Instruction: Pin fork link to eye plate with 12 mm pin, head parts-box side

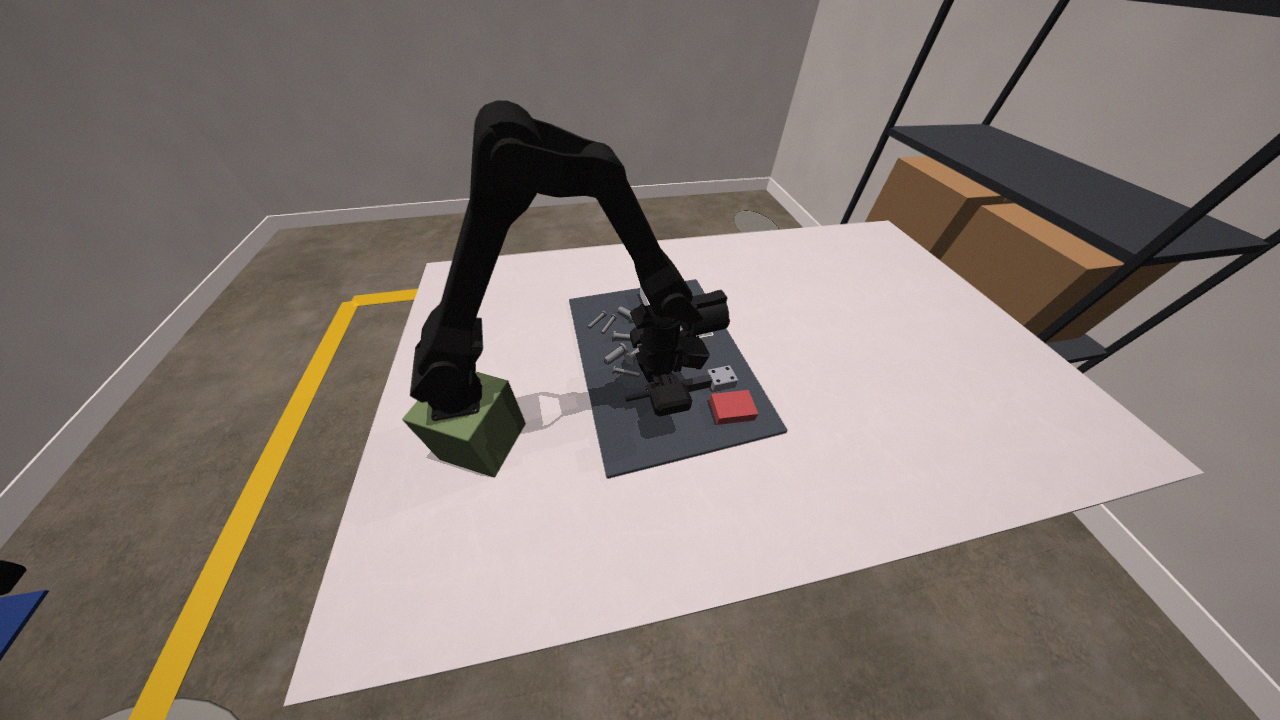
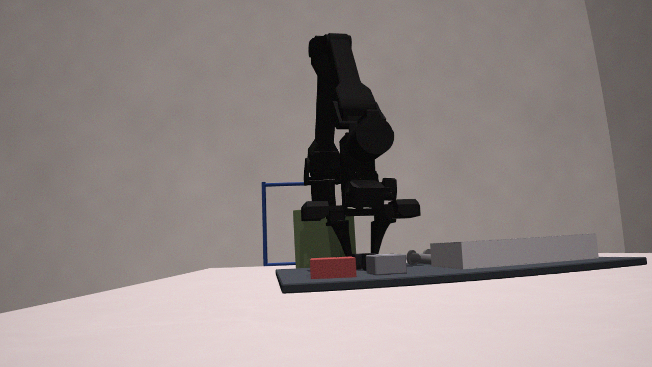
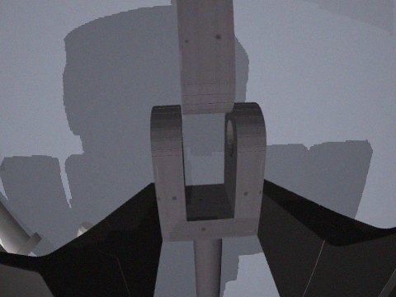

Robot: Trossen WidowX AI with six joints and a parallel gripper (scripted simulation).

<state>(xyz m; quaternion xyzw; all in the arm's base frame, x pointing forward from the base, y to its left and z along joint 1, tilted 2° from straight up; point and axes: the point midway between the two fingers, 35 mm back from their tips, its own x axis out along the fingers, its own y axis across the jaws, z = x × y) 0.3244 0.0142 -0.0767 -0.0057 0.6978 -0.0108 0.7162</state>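
My gripper is now 30 mm above the fork link. The rest, counted from my hand: grey mount (140 mm ahead, 20 mm below); dark mat (100 mm to the left, 50 mm below, 40 mm ahead); eye plate (60 mm ahead, 30 mm below).
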